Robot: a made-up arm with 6 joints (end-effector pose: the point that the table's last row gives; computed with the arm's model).
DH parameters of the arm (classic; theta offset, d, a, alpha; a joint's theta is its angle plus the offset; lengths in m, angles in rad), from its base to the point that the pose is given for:
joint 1: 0 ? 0.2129 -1.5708
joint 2: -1.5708 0 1.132 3.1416
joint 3: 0 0 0.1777 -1.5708
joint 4: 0 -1.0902 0 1.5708
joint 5: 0 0 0 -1.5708
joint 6: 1.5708 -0.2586 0 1.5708
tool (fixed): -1.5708 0 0 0
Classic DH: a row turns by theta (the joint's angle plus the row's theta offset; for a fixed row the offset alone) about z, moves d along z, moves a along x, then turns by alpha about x.
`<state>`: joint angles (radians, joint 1 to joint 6).
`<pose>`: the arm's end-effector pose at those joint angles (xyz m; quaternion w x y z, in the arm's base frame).
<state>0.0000 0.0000 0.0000 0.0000 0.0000 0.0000</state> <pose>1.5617 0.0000 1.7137 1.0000 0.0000 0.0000 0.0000</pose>
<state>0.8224 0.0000 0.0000 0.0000 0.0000 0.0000</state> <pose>1.0627 1.1444 1.7137 0.9166 0.0000 0.0000 0.3997</pose>
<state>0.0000 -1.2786 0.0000 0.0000 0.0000 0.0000</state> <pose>-0.6528 0.0000 2.0729 0.8025 0.0000 -0.5966 0.0000</pose>
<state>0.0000 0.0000 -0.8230 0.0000 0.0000 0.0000</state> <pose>1.2604 0.0000 0.6679 0.9165 0.0000 0.4000 0.0000</pose>
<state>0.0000 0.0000 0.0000 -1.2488 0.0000 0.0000</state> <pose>1.5617 0.0000 1.7137 0.8113 0.5846 0.0000 0.0000</pose>
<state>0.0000 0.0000 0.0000 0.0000 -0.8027 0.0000</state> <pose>1.4828 0.0000 1.5277 0.9205 0.0000 0.3907 0.0000</pose>
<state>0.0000 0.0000 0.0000 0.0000 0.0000 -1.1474</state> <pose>1.5617 0.0000 1.7137 0.8399 0.5427 0.0000 0.0000</pose>
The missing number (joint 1, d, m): 0.404
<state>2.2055 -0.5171 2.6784 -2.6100 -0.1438 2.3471</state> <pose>0.9808 -1.3636 1.1061 0.1531 -0.8593 0.4878 0.0159</pose>
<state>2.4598 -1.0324 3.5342 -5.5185 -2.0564 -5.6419</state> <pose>0.7887 -0.4362 0.0234 0.3357 0.8939 -0.0431 0.2940</pose>
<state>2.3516 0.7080 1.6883 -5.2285 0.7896 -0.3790</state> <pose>-1.1232 0.9066 2.4702 0.1703 0.4649 -0.6151 0.6136</pose>
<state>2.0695 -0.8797 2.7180 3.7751 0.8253 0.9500</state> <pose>0.9524 -1.5136 0.5460 0.6598 -0.6809 0.1250 -0.2922</pose>
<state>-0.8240 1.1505 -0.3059 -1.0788 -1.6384 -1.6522</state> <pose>1.1344 -0.8908 -0.1935 0.5721 -0.5777 -0.4194 0.4038</pose>
